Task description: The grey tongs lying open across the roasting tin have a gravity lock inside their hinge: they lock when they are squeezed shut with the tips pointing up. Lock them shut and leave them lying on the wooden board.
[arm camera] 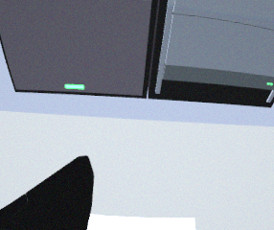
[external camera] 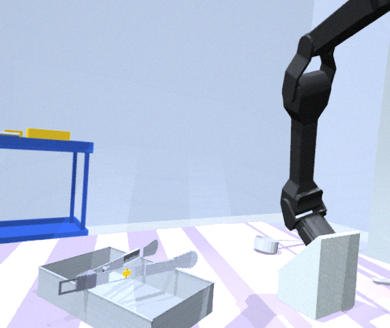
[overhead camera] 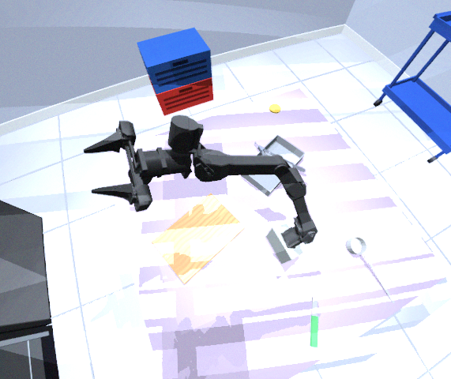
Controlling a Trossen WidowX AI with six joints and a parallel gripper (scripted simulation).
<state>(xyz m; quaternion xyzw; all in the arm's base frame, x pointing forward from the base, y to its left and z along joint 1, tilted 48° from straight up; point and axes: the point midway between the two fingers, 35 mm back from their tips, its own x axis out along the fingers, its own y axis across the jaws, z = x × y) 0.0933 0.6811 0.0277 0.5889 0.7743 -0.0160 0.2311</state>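
My gripper tip is now 23 cm short of the yellow mark, 57 cm to the left of it and 56 cm above it. From my gripper tip the other things lie so: roasting tin (22 cm ahead, 60 cm to the right, 61 cm below); then wooden board (2 cm behind, 14 cm to the right, 63 cm below).
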